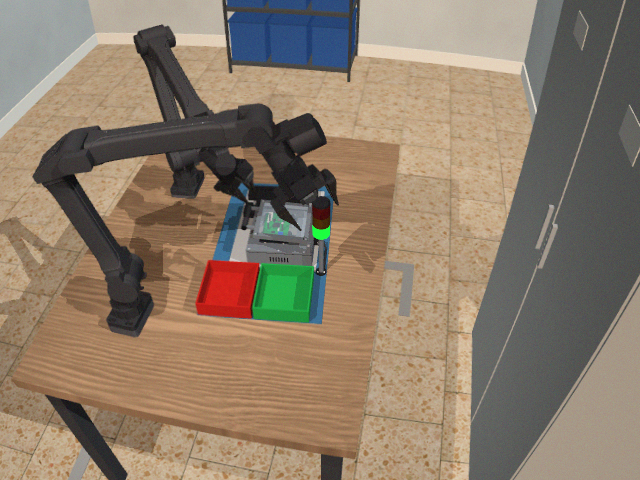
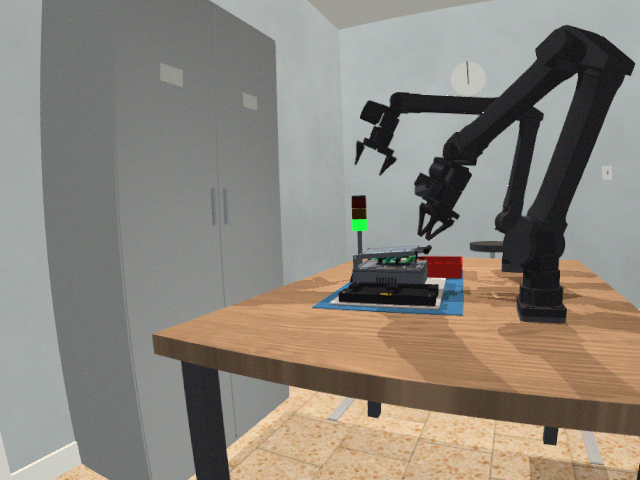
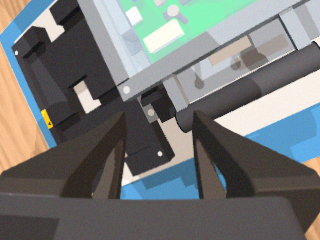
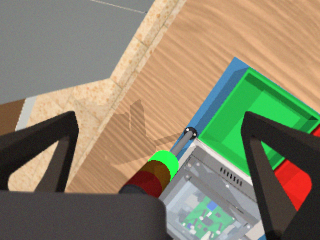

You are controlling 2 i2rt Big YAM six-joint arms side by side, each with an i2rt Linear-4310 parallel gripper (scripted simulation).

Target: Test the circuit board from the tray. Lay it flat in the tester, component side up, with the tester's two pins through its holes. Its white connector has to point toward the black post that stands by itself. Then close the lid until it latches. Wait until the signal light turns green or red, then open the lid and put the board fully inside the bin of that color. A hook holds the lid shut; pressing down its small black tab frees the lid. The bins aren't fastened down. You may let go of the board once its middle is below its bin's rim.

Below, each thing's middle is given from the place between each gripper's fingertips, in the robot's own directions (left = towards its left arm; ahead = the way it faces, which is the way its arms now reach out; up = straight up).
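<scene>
With the black hook (image 3: 157, 96) as my reference, my left hand (image 2: 423, 237) is 2 cm to the right of it, 2 cm short of it and 6 cm above it. From this left hand, the clear lid (image 1: 269, 226) is 4 cm to the right, 8 cm ahead and 5 cm below. The green bin (image 1: 287, 290) is 24 cm to the right of my left hand, 13 cm ahead of it and 13 cm below it, while the red bin (image 1: 225, 283) is 24 cm to the right of that hand, 2 cm behind it and 13 cm below it.
My right hand (image 1: 319, 217) gives me other distances: the green bin is 60 mm to the left of it, 100 mm behind it and 340 mm below it, and the red bin is 50 mm to the left, 250 mm behind and 340 mm below. Counted from my right hand too, the clear lid is 260 mm to the left, 140 mm behind and 260 mm below. The black hook is 310 mm to the left of my right hand, 210 mm behind it and 270 mm below it.
</scene>
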